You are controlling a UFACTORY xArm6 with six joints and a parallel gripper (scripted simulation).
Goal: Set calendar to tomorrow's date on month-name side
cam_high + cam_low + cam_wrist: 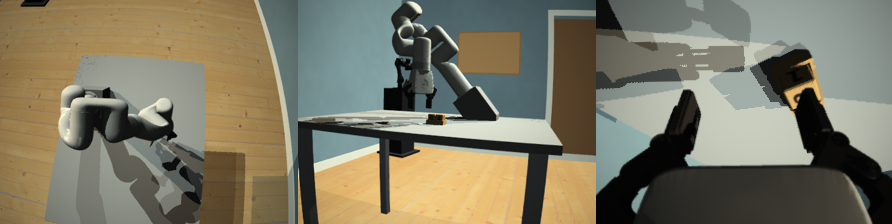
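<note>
The wooden number cube is 5 cm behind my hand, 4 cm to the left of it and 5 cm below it. The rest, counted from my hand: wooden calendar tray: 5 cm behind, 6 cm to the left, 6 cm below.
</note>
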